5 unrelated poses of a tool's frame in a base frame.
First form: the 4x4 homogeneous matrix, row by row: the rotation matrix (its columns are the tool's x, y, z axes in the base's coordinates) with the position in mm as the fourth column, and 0 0 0 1 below. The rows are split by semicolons.
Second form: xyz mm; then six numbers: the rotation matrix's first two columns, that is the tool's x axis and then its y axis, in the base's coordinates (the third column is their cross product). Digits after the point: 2 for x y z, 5 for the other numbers.
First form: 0.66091 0.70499 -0.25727 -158.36; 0.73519 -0.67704 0.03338 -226.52; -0.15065 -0.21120 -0.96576 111.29; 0 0 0 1
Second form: -158.36 -226.52 111.29 0.66091 0.73519 -0.15065 0.70499 -0.67704 -0.21120
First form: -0.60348 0.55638 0.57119 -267.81; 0.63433 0.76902 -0.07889 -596.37; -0.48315 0.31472 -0.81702 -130.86; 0 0 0 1
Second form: -267.81 -596.37 -130.86 -0.60348 0.63433 -0.48315 0.55638 0.76902 0.31472
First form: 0.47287 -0.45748 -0.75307 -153.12; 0.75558 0.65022 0.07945 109.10; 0.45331 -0.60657 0.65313 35.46; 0 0 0 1
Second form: -153.12 109.10 35.46 0.47287 0.75558 0.45331 -0.45748 0.65022 -0.60657
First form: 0.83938 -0.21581 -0.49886 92.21; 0.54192 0.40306 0.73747 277.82; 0.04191 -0.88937 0.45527 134.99; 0 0 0 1
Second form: 92.21 277.82 134.99 0.83938 0.54192 0.04191 -0.21581 0.40306 -0.88937
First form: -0.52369 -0.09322 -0.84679 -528.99; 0.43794 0.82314 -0.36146 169.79; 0.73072 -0.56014 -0.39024 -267.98; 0 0 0 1
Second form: -528.99 169.79 -267.98 -0.52369 0.43794 0.73072 -0.09322 0.82314 -0.56014
